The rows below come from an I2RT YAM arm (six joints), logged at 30 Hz.
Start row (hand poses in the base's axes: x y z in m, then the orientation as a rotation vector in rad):
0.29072 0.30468 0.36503 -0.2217 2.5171 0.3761
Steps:
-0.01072 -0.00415 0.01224 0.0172 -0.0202 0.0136
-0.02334 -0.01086 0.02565 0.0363 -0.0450 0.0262
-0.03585 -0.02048 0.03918 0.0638 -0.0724 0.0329
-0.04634 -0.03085 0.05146 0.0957 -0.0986 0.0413
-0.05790 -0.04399 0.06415 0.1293 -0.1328 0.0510
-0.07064 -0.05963 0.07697 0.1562 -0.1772 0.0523
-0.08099 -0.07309 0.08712 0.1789 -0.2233 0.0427
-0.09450 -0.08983 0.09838 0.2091 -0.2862 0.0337
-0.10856 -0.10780 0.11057 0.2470 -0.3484 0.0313
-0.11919 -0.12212 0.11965 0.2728 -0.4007 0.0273
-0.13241 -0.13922 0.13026 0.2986 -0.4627 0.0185
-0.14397 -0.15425 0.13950 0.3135 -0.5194 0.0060
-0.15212 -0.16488 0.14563 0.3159 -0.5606 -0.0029
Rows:
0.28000 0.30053 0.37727 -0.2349 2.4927 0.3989
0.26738 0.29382 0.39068 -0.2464 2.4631 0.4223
0.25487 0.28420 0.40421 -0.2476 2.4288 0.4528
0.24438 0.27383 0.41649 -0.2489 2.3941 0.4891
0.23282 0.26069 0.42918 -0.2520 2.3506 0.5253
0.22008 0.24505 0.44200 -0.2484 2.2992 0.5471
0.20973 0.23159 0.45215 -0.2336 2.2480 0.5588
0.19622 0.21485 0.46341 -0.2189 2.1780 0.5746
0.18216 0.19688 0.47560 -0.2092 2.1057 0.6009
0.17153 0.18256 0.48468 -0.2010 2.0469 0.6146
0.15831 0.16546 0.49529 -0.1885 1.9790 0.6234
0.14675 0.15043 0.50453 -0.1754 1.9199 0.6200
0.13860 0.13980 0.51066 -0.1692 1.8799 0.6086

